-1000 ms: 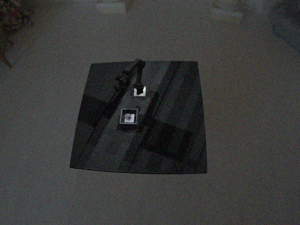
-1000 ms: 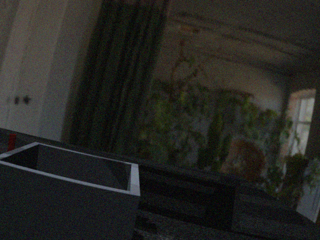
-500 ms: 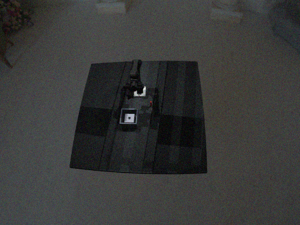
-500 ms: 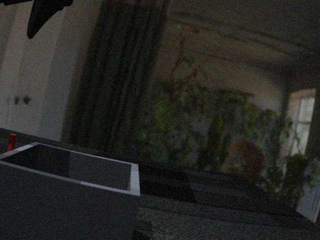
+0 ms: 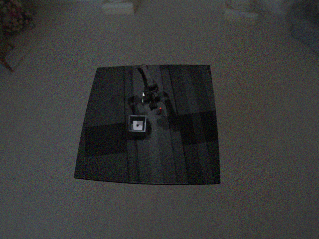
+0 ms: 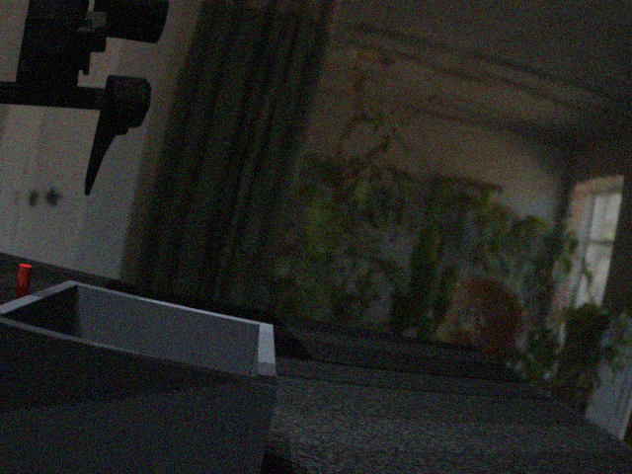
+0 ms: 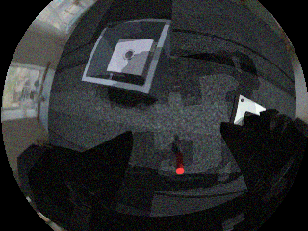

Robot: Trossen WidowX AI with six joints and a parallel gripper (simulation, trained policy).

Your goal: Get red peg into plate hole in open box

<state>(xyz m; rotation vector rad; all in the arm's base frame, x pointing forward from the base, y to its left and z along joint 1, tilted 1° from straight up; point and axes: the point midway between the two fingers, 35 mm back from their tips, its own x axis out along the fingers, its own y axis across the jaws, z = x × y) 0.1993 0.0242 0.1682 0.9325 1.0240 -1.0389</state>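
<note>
Now: gripper tip 120 mm above the red peg, 90 mm to the right of it and 20 mm past it. From my gripper tip the other things lie so: grey box 130 mm below, 120 mm to the right, 120 mm ahead.
</note>
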